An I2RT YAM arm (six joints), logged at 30 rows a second.
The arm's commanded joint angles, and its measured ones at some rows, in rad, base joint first. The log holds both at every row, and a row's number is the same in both.
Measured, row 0:
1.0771 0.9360 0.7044 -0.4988 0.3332 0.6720
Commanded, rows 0 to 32:
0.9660 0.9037 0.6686 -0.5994 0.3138 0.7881
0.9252 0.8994 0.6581 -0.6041 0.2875 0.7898
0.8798 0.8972 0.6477 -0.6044 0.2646 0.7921
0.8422 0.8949 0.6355 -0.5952 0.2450 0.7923
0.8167 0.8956 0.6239 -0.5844 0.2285 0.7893
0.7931 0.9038 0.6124 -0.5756 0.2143 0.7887
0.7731 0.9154 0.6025 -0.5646 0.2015 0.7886
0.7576 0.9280 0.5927 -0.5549 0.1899 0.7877
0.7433 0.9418 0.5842 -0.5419 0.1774 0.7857
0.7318 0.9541 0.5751 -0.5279 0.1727 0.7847
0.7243 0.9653 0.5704 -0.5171 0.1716 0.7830
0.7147 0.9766 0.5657 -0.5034 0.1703 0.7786
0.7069 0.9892 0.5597 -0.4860 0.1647 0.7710
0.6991 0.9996 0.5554 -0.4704 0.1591 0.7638
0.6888 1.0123 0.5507 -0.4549 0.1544 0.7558
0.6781 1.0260 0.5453 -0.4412 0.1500 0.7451
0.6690 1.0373 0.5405 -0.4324 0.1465 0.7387
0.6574 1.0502 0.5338 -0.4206 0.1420 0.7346
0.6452 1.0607 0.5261 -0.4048 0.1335 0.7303
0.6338 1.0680 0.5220 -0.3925 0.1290 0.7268
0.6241 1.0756 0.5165 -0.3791 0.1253 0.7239
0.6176 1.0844 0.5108 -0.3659 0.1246 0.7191
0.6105 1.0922 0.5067 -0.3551 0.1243 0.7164
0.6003 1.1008 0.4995 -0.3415 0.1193 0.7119
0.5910 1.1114 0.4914 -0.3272 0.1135 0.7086
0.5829 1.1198 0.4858 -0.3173 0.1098 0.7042
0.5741 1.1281 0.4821 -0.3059 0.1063 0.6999
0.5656 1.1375 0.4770 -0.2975 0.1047 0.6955
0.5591 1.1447 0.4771 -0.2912 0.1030 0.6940
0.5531 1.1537 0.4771 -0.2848 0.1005 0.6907
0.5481 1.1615 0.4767 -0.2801 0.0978 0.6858
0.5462 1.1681 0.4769 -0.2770 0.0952 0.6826
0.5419 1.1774 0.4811 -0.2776 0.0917 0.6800
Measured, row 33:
0.5518 1.1610 0.4805 -0.3382 0.1043 0.6930
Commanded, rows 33 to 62:
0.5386 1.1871 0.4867 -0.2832 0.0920 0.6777
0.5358 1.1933 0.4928 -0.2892 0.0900 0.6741
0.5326 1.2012 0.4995 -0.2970 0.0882 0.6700
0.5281 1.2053 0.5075 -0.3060 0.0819 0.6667
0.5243 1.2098 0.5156 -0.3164 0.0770 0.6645
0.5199 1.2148 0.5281 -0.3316 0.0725 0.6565
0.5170 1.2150 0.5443 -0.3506 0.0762 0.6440
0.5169 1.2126 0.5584 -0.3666 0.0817 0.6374
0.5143 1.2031 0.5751 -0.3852 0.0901 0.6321
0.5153 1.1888 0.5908 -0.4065 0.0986 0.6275
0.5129 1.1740 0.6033 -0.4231 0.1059 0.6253
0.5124 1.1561 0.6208 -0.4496 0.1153 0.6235
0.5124 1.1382 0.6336 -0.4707 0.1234 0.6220
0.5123 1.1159 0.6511 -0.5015 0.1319 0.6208
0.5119 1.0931 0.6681 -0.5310 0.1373 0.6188
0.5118 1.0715 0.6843 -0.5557 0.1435 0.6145
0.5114 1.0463 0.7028 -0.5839 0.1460 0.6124
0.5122 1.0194 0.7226 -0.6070 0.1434 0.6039
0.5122 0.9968 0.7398 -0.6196 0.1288 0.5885
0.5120 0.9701 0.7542 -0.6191 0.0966 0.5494
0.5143 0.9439 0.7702 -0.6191 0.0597 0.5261
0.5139 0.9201 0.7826 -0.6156 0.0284 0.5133
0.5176 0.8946 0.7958 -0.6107 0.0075 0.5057
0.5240 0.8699 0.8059 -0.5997 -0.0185 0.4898
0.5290 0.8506 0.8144 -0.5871 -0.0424 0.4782
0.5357 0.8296 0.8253 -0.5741 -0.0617 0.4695
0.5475 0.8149 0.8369 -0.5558 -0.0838 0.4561
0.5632 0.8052 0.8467 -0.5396 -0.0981 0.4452
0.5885 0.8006 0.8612 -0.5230 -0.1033 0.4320
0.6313 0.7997 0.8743 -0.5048 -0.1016 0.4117
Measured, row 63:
0.5720 0.8146 0.8368 -0.5869 -0.0387 0.4820
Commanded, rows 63 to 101:
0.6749 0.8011 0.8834 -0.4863 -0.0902 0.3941
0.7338 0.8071 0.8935 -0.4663 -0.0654 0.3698
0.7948 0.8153 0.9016 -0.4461 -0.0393 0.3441
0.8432 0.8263 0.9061 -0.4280 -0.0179 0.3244
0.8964 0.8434 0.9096 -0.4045 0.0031 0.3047
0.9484 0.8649 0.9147 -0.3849 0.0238 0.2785
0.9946 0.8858 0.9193 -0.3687 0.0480 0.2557
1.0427 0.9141 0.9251 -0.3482 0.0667 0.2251
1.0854 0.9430 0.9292 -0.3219 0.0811 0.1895
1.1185 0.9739 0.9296 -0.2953 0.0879 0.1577
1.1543 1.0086 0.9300 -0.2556 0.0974 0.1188
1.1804 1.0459 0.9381 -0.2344 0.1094 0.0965
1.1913 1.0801 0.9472 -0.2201 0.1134 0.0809
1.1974 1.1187 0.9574 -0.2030 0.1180 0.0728
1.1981 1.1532 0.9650 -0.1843 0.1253 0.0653
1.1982 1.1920 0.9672 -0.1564 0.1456 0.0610
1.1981 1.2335 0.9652 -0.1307 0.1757 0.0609
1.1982 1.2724 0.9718 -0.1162 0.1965 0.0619
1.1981 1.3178 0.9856 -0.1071 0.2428 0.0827
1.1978 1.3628 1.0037 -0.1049 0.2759 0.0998
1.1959 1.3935 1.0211 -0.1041 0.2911 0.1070
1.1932 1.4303 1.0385 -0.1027 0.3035 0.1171
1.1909 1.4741 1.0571 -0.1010 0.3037 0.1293
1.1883 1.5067 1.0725 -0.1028 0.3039 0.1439
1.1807 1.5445 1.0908 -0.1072 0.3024 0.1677
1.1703 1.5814 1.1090 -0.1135 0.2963 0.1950
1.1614 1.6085 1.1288 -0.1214 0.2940 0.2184
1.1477 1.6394 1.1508 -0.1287 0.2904 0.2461
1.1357 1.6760 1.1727 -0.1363 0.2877 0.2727
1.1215 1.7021 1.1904 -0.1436 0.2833 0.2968
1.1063 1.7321 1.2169 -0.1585 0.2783 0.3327
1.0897 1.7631 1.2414 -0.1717 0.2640 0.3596
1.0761 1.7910 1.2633 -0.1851 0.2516 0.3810
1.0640 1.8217 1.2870 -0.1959 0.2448 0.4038
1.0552 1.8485 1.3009 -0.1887 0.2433 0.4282
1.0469 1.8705 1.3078 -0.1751 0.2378 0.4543
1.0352 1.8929 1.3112 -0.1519 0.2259 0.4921
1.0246 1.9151 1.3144 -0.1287 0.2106 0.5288
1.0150 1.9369 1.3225 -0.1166 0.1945 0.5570
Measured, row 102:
1.0294 1.8908 1.3010 -0.1757 0.2306 0.4221
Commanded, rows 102 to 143:
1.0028 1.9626 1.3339 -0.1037 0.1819 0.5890
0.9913 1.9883 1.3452 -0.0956 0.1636 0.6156
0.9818 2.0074 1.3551 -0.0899 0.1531 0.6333
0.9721 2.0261 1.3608 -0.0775 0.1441 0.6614
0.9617 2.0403 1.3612 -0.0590 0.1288 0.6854
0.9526 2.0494 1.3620 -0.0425 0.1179 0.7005
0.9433 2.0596 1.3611 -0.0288 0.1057 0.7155
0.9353 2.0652 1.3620 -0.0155 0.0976 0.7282
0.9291 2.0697 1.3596 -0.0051 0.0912 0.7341
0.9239 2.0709 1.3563 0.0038 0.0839 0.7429
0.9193 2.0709 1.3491 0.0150 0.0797 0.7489
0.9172 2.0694 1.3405 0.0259 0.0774 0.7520
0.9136 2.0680 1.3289 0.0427 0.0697 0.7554
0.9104 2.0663 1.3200 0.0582 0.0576 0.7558
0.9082 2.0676 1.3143 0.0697 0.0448 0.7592
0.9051 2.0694 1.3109 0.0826 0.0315 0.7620
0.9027 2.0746 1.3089 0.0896 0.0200 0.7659
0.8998 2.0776 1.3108 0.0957 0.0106 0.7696
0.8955 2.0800 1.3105 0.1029 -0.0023 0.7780
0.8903 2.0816 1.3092 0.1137 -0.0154 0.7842
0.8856 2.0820 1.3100 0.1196 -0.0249 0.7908
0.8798 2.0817 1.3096 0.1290 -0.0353 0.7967
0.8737 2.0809 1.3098 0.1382 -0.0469 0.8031
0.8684 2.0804 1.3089 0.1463 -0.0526 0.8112
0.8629 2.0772 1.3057 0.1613 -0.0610 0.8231
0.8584 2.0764 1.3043 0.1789 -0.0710 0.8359
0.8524 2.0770 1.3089 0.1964 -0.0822 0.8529
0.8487 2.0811 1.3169 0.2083 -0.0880 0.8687
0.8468 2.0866 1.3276 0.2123 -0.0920 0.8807
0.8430 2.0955 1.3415 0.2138 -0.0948 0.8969
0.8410 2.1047 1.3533 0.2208 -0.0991 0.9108
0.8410 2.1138 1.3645 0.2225 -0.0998 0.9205
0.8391 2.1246 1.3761 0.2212 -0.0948 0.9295
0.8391 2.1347 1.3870 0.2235 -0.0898 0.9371
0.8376 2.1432 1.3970 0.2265 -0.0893 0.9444
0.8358 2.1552 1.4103 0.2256 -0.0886 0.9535
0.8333 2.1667 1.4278 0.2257 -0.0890 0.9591
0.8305 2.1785 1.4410 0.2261 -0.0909 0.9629
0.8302 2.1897 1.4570 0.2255 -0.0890 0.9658
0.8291 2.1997 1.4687 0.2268 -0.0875 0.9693
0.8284 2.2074 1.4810 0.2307 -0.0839 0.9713
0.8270 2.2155 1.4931 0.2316 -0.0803 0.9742
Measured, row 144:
0.8330 2.1914 1.4528 0.1715 -0.0834 0.9340
